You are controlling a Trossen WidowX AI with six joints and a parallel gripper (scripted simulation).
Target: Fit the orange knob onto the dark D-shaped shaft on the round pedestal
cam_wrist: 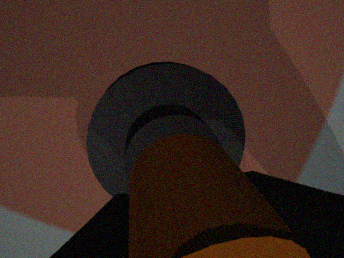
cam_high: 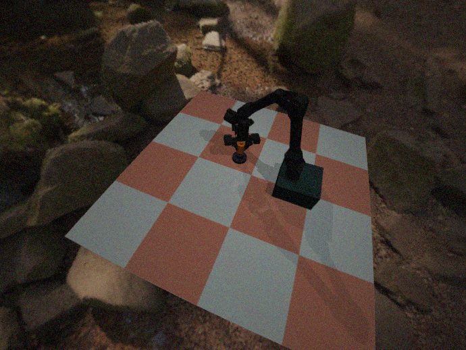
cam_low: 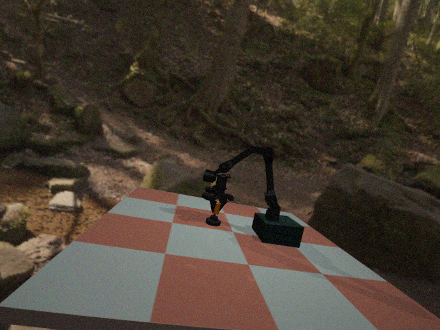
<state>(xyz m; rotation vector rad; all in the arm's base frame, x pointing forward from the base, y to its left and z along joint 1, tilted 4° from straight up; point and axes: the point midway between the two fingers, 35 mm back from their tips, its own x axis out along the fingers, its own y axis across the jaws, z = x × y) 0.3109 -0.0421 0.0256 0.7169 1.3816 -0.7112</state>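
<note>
My gripper tip is 20 mm below the orange knob. Round my gripper tip: round pedestal: 40 mm below.
</note>
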